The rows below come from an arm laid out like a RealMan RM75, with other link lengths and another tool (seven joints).
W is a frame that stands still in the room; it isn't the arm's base.
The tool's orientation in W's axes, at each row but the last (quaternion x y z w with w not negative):
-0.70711, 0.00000, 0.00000, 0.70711
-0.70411, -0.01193, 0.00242, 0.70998
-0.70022, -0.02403, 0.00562, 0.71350
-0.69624, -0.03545, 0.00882, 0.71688
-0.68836, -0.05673, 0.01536, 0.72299
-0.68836, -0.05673, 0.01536, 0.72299
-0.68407, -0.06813, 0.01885, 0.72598
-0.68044, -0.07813, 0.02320, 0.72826
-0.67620, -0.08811, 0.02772, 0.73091
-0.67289, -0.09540, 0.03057, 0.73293
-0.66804, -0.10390, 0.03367, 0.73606
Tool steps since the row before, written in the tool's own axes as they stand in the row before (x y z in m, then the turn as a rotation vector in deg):
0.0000, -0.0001, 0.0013, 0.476, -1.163, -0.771
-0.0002, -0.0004, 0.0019, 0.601, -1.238, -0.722
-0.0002, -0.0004, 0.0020, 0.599, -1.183, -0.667
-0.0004, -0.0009, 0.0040, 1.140, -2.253, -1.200
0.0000, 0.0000, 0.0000, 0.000, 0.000, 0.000
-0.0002, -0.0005, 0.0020, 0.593, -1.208, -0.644
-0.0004, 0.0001, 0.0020, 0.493, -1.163, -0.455
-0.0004, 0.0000, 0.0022, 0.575, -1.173, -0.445
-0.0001, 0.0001, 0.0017, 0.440, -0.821, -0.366
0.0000, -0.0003, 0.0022, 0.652, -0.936, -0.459
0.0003, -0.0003, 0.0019, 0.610, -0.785, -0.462
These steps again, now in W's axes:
0.0000, 0.0013, 0.0001, 0.476, -0.771, 1.163
-0.0002, 0.0019, 0.0004, 0.599, -0.720, 1.240
-0.0003, 0.0020, 0.0004, 0.596, -0.664, 1.186
-0.0007, 0.0039, 0.0010, 1.130, -1.195, 2.261
0.0000, 0.0000, 0.0000, 0.000, 0.000, 0.000
-0.0004, 0.0019, 0.0006, 0.588, -0.643, 1.211
-0.0006, 0.0019, 0.0000, 0.468, -0.465, 1.169
-0.0007, 0.0021, 0.0001, 0.547, -0.444, 1.187
-0.0004, 0.0017, 0.0000, 0.429, -0.359, 0.830
-0.0004, 0.0021, 0.0005, 0.644, -0.424, 0.958
-0.0001, 0.0019, 0.0005, 0.617, -0.419, 0.804

